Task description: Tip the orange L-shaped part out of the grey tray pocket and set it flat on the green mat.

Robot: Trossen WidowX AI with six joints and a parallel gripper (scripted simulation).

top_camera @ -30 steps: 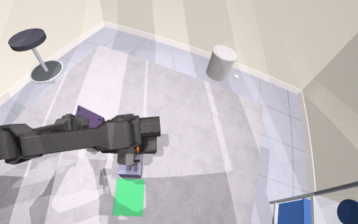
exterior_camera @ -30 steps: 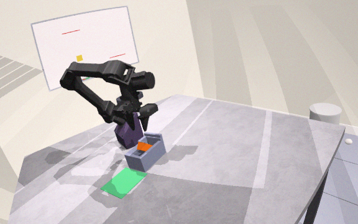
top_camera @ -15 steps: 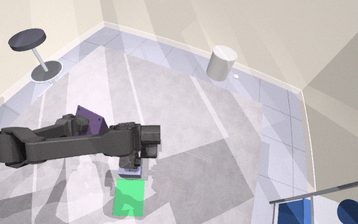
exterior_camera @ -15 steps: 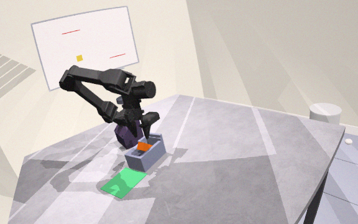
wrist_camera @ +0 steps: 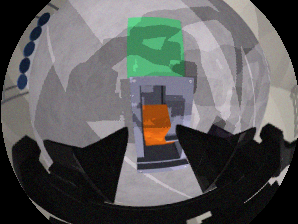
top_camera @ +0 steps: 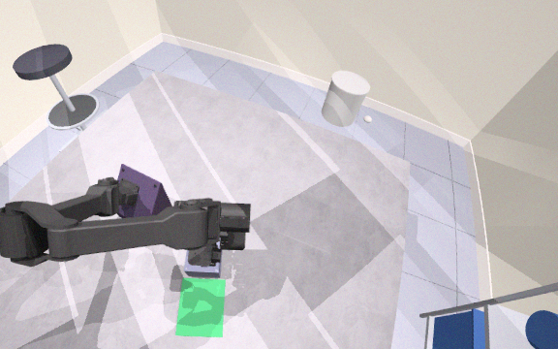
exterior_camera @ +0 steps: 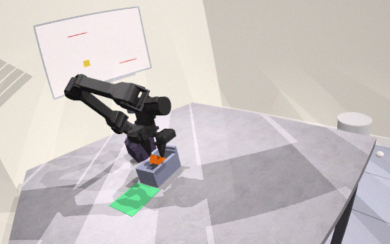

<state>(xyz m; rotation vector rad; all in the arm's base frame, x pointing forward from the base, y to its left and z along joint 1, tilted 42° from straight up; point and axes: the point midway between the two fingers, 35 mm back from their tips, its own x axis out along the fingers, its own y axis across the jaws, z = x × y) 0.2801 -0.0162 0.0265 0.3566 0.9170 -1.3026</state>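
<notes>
Right now the orange L-shaped part is 30 mm behind my gripper tip, 30 mm to the left of it and 50 mm below it. From my gripper tip the other things lie so: green mat: 40 mm ahead, 140 mm to the right, 110 mm below.
</notes>
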